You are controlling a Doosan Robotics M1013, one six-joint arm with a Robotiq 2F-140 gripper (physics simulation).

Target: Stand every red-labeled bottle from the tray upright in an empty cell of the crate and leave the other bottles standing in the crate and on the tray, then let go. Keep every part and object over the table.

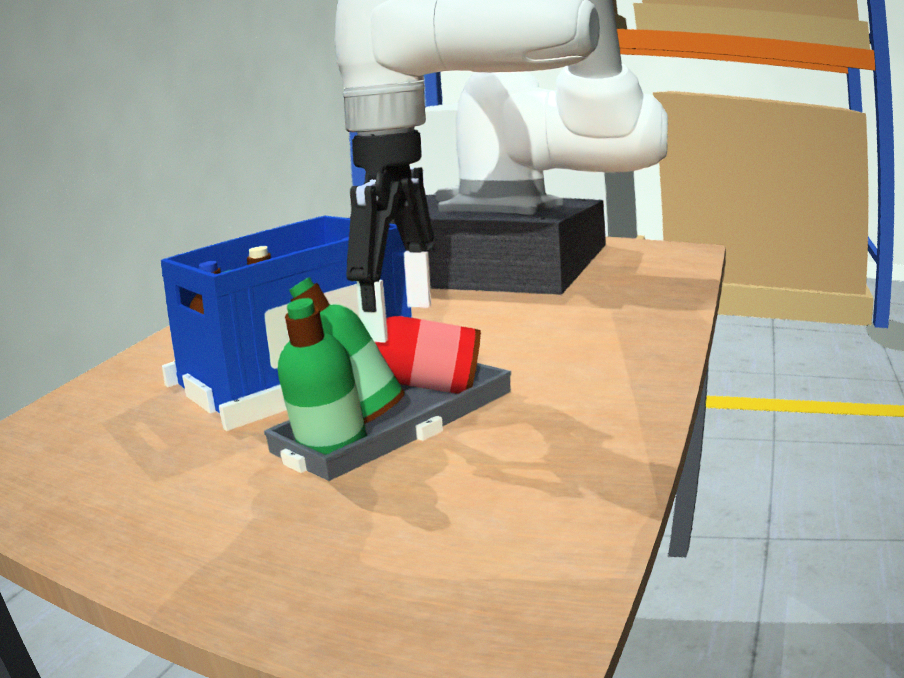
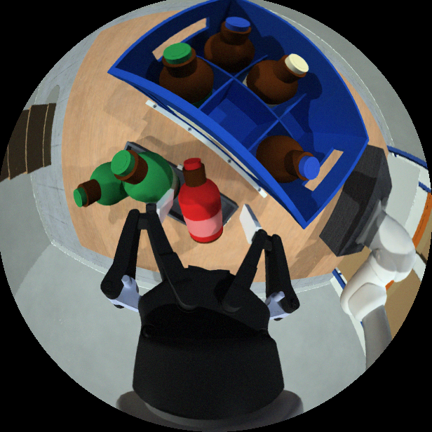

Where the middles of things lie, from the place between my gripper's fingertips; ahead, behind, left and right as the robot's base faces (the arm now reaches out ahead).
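The red-labeled bottle (image 1: pixel 426 354) has my hand 3 cm above it, 2 cm to the right of it and 1 cm short of it, and going by their middles, it's the nearest to my hand of the things named here. Then there's the white-capped bottle (image 2: pixel 274 82), which is 22 cm to the right of my hand and 3 cm behind it. There's a white strip (image 1: pixel 268 402) as well, and that one's 2 cm ahead of my hand, 9 cm to the right of it and 7 cm below it.
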